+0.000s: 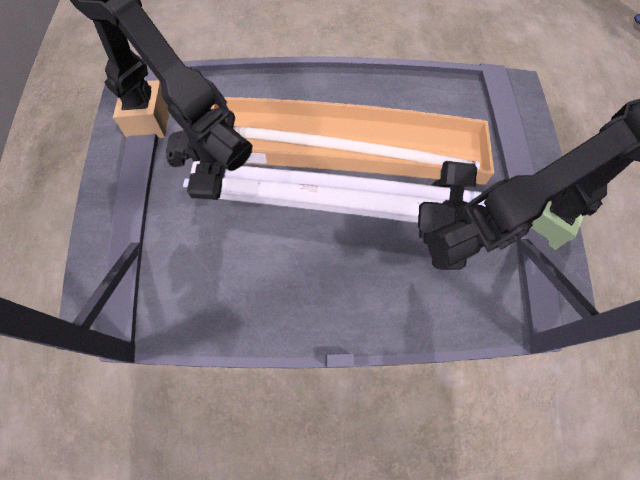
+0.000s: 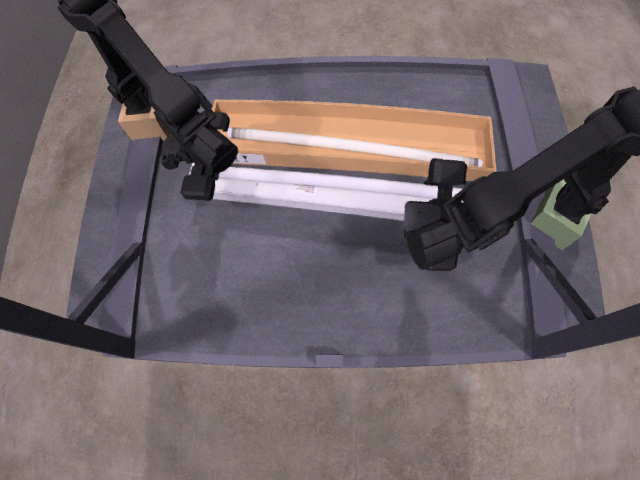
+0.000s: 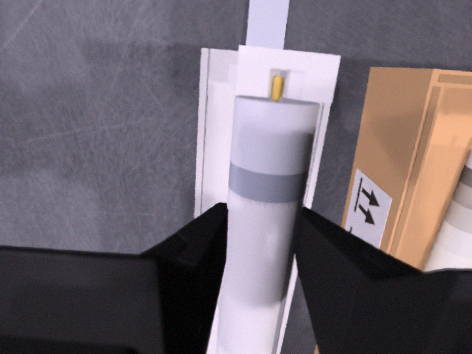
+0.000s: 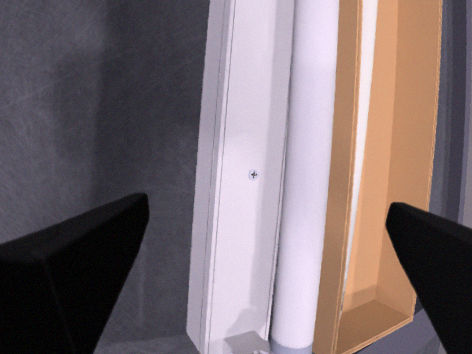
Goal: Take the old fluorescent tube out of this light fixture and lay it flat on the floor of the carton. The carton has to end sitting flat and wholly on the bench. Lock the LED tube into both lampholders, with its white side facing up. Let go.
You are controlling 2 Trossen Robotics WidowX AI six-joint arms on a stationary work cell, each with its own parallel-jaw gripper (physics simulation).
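Observation:
The LED tube [image 1: 320,178] [image 2: 310,178] [image 3: 257,225] [image 4: 312,150] lies along the light fixture [image 1: 330,201] [image 2: 330,201] [image 3: 215,125] [image 4: 255,100], with white facing up. A brass pin shows at the slot of the lampholder [image 3: 320,75] at its left end. Seating at the right end is cut off. My left gripper [image 1: 209,165] [image 2: 204,165] [image 3: 260,216] is shut on the LED tube near that left end. My right gripper [image 1: 448,214] [image 2: 439,211] [image 4: 269,209] is open above the right part of fixture and tube. The old fluorescent tube [image 1: 336,142] [image 2: 336,143] [image 3: 455,240] lies slantwise inside the carton [image 1: 336,161] [image 2: 336,162] [image 3: 395,110].
The carton sits on the bench [image 1: 289,279] [image 2: 289,279], close behind the fixture. An orange block [image 1: 139,124] [image 2: 142,126] is at the left rail, and a green block [image 1: 555,229] [image 2: 560,227] is at the right rail. Raised rails border the bench.

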